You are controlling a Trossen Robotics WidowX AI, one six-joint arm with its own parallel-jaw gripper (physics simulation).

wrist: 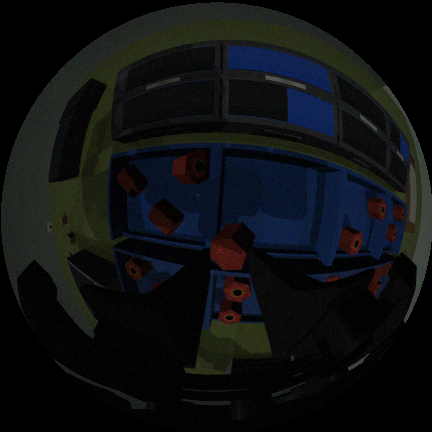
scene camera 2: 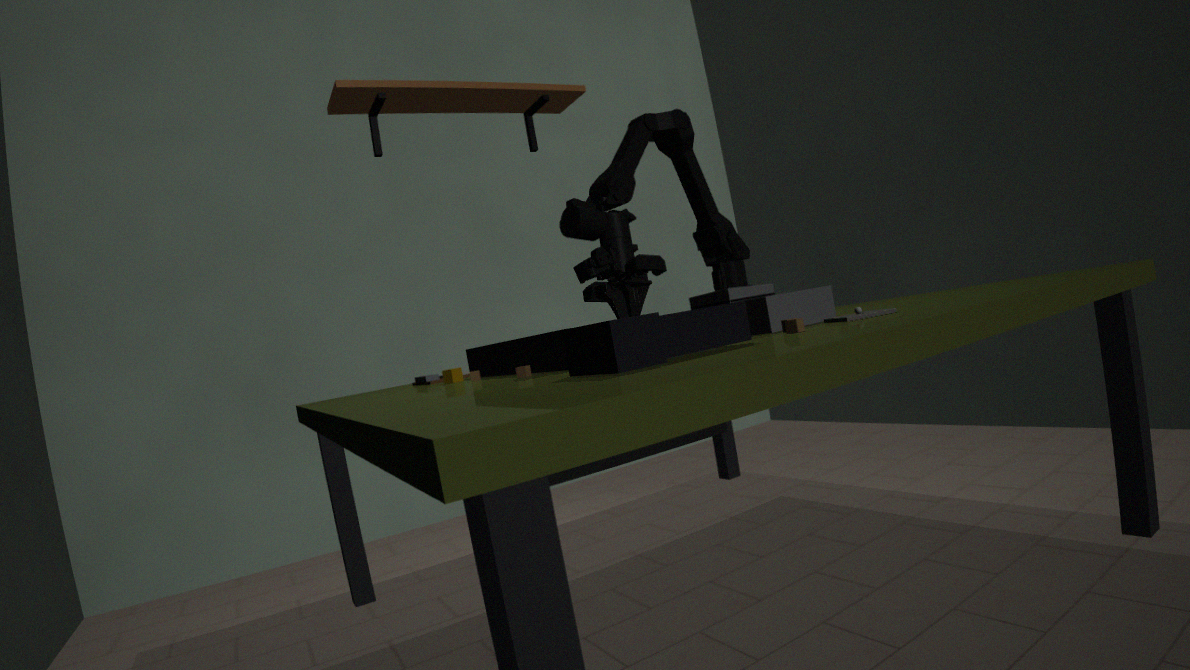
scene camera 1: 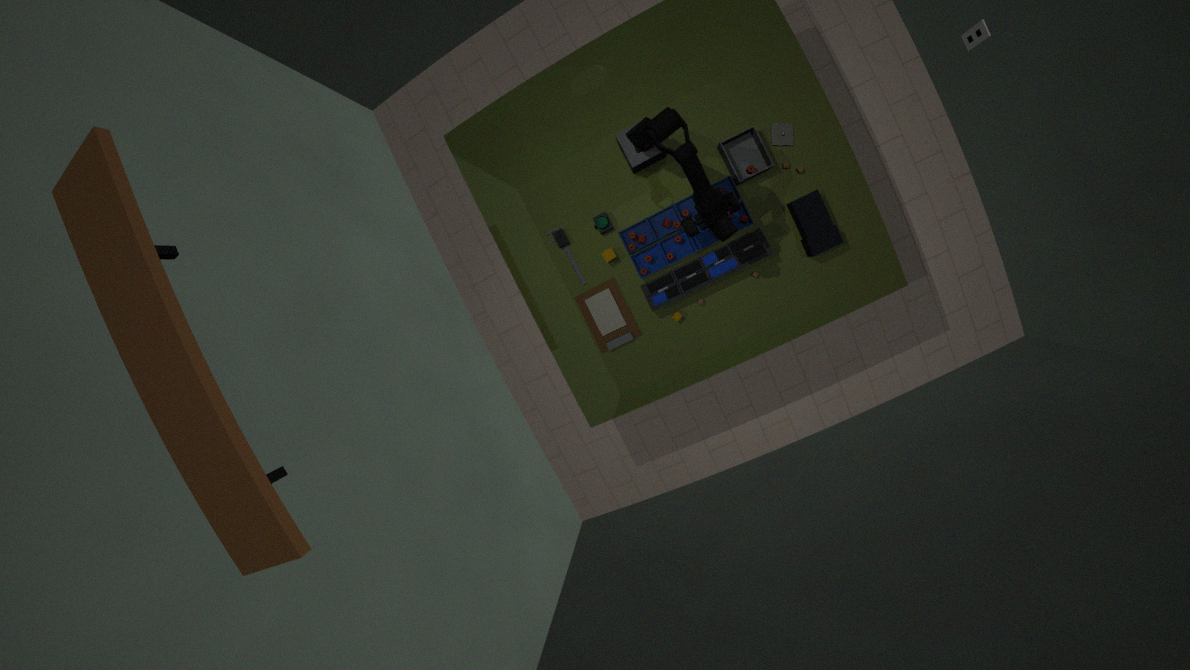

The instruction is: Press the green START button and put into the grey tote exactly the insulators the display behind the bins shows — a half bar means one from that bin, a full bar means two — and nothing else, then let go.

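Where they show: gripper, fingertip midpoint: (wrist: pixel 229 253); arm's base, link origin: (scene camera 2: pixel 732 290) (scene camera 1: pixel 643 140).
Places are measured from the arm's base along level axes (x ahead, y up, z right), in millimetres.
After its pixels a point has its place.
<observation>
My gripper (scene camera 1: pixel 714 224) @(y -38, x 315, z -148 mm) (scene camera 2: pixel 629 315) @(y -38, x 315, z -148 mm) (wrist: pixel 229 253) @(y -38, x 315, z -148 mm) is shut on a red insulator (wrist: pixel 231 246) @(y -28, x 324, z -149 mm), pointing down at the blue bins (wrist: pixel 267 197) @(y -78, x 356, z -127 mm). In scene camera 2 its fingertips show at the display's top edge. The bin just beyond the held insulator shows bare blue floor; its left neighbour holds three insulators. The display (wrist: pixel 221 102) @(y -52, x 423, z -182 mm) has a full blue bar above a half bar in its second column from the left in the wrist view, and a half bar at the far right. The grey tote (scene camera 1: pixel 743 151) @(y -78, x 117, z -325 mm) (scene camera 2: pixel 801 307) @(y -55, x 129, z -384 mm) holds one insulator (scene camera 1: pixel 750 169) @(y -54, x 188, z -324 mm). The green START button (scene camera 1: pixel 602 223) @(y -43, x 215, z 216 mm) stands beyond the bins' left end.
A dark box (scene camera 1: pixel 815 223) @(y -31, x 425, z -480 mm) stands right of the display. A clipboard (scene camera 1: pixel 604 312) @(y -73, x 520, z 307 mm), a yellow cube (scene camera 1: pixel 608 255) @(y -45, x 328, z 229 mm) and another yellow cube (scene camera 1: pixel 677 317) @(y -58, x 610, z 57 mm) lie at the left and front. A grey plate (scene camera 1: pixel 781 134) @(y -72, x 99, z -466 mm) and small brown cubes lie beside the tote.
</observation>
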